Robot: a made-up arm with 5 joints. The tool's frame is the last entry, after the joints. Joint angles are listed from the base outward.
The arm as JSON. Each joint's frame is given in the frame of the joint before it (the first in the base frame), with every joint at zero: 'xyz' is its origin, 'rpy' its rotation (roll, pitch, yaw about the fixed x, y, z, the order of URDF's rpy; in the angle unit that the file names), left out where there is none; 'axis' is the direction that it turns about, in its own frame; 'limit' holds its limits. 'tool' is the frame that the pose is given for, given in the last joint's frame.
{
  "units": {
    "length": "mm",
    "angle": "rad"
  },
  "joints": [
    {
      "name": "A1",
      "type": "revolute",
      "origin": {
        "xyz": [
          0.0,
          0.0,
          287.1
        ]
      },
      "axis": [
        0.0,
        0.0,
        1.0
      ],
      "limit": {
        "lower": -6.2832,
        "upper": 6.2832
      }
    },
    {
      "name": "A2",
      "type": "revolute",
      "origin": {
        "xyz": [
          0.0,
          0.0,
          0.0
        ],
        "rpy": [
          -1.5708,
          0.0,
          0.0
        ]
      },
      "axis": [
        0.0,
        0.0,
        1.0
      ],
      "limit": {
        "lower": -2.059,
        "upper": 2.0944
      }
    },
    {
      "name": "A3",
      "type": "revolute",
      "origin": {
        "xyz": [
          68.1,
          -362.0,
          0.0
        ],
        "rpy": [
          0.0,
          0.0,
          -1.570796
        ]
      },
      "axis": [
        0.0,
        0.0,
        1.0
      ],
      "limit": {
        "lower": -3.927,
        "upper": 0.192
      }
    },
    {
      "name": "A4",
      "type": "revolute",
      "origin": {
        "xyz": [
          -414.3,
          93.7,
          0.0
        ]
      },
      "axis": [
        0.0,
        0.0,
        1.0
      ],
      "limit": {
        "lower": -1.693,
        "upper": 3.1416
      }
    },
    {
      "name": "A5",
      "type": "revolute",
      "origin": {
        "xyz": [
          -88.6,
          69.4,
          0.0
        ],
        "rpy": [
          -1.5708,
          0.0,
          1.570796
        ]
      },
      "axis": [
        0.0,
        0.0,
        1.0
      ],
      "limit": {
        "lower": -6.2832,
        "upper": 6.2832
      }
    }
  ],
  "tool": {
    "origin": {
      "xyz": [
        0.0,
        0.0,
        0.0
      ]
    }
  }
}
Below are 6 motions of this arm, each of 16 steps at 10 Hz.
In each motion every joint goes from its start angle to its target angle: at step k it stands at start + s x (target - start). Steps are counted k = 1, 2, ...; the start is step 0. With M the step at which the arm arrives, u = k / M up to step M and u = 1 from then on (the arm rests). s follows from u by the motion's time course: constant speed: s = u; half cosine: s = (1 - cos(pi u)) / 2; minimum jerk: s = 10 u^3 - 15 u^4 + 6 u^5.
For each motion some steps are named. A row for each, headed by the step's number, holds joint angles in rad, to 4 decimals.
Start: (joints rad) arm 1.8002 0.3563 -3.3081 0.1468 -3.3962
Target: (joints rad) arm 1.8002 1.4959 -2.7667 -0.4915 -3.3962
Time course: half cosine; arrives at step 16
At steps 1, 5, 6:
1: 1.8002 0.3672 -3.3029 0.1407 -3.3962
5: 1.8002 0.6095 -3.1878 0.0050 -3.3962
6: 1.8002 0.7080 -3.1410 -0.0502 -3.3962

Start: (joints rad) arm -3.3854 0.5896 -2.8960 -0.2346 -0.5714
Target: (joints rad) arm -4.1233 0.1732 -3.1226 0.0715 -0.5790
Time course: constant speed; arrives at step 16
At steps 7, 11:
7: -3.7082 0.4074 -2.9951 -0.1007 -0.5747
11: -3.8927 0.3033 -3.0518 -0.0242 -0.5766

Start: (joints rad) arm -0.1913 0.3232 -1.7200 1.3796 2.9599
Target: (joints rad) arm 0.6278 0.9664 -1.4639 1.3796 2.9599
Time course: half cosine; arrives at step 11
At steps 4, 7, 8, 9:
4: 0.0481 0.5112 -1.6451 1.3796 2.9599
7: 0.3884 0.7784 -1.5388 1.3796 2.9599
8: 0.4864 0.8554 -1.5081 1.3796 2.9599
9: 0.5628 0.9153 -1.4842 1.3796 2.9599

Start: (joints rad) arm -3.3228 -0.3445 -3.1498 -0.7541 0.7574
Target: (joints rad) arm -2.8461 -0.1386 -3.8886 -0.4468 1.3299
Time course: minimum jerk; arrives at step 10
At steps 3, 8, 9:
3: -3.2451 -0.3109 -3.2703 -0.7040 0.8508
8: -2.8737 -0.1505 -3.8458 -0.4646 1.2967
9: -2.8502 -0.1404 -3.8823 -0.4494 1.3250

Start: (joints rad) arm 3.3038 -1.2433 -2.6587 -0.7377 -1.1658
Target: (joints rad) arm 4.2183 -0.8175 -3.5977 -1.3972 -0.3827
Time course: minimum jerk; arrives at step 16
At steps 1, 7, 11, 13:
1: 3.3058 -1.2424 -2.6608 -0.7392 -1.1641
7: 3.6550 -1.0798 -3.0193 -0.9910 -0.8651
11: 4.0537 -0.8941 -3.4287 -1.2785 -0.5237
13: 4.1737 -0.8383 -3.5519 -1.3650 -0.4209

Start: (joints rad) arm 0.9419 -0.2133 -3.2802 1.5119 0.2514
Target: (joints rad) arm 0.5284 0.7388 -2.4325 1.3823 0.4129
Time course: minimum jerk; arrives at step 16
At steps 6, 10, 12, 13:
6: 0.8281 0.0487 -3.0469 1.4762 0.2958
10: 0.6422 0.4768 -2.6658 1.4180 0.3685
12: 0.5712 0.6402 -2.5203 1.3957 0.3962
13: 0.5486 0.6924 -2.4738 1.3886 0.4050

